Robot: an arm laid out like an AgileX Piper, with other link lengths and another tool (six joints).
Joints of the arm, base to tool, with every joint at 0 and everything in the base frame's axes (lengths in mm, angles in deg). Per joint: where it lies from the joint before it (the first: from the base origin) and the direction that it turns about. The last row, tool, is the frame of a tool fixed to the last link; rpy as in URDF.
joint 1: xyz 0 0 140.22 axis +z
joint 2: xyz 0 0 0 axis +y
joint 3: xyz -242.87 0 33.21 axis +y
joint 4: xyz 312.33 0 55.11 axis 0.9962 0 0.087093
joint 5: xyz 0 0 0 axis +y
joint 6: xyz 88.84 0 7.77 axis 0.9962 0 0.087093
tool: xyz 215.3 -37 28.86 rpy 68.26 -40.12 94.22
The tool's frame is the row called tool.
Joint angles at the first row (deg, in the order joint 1, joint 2, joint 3, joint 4, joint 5, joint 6):
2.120, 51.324, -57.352, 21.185, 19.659, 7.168
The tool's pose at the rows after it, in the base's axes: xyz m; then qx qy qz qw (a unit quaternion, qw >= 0):
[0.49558 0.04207 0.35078 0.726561 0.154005 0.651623 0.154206]
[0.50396 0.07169 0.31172 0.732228 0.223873 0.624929 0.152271]
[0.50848 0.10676 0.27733 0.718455 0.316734 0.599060 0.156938]
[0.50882 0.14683 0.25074 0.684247 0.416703 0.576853 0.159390]
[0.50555 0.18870 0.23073 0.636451 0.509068 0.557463 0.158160]
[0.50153 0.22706 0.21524 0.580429 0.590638 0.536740 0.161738]
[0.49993 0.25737 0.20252 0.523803 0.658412 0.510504 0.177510]
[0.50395 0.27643 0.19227 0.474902 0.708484 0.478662 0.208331]
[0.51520 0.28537 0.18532 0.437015 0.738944 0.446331 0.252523]
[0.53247 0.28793 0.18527 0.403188 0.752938 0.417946 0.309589]
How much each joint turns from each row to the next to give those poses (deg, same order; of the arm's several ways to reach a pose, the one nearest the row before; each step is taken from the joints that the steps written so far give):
1.742, 3.434, 0.756, 3.643, 1.284, -5.776
2.295, 3.815, 0.271, 2.755, 1.818, -8.128
2.807, 4.219, -0.690, 1.644, 2.408, -9.951
3.214, 4.372, -1.778, 0.929, 2.814, -10.358
3.589, 4.388, -2.682, -0.352, 2.810, -8.729
3.874, 4.484, -3.560, -2.878, 2.484, -6.049
4.178, 4.473, -4.179, -6.552, 1.881, -2.113
4.171, 4.293, -4.223, -9.967, 1.199, 2.046
3.790, 4.076, -3.601, -12.202, 0.319, 5.382
3.326, 3.741, -2.746, -14.216, -0.395, 7.835

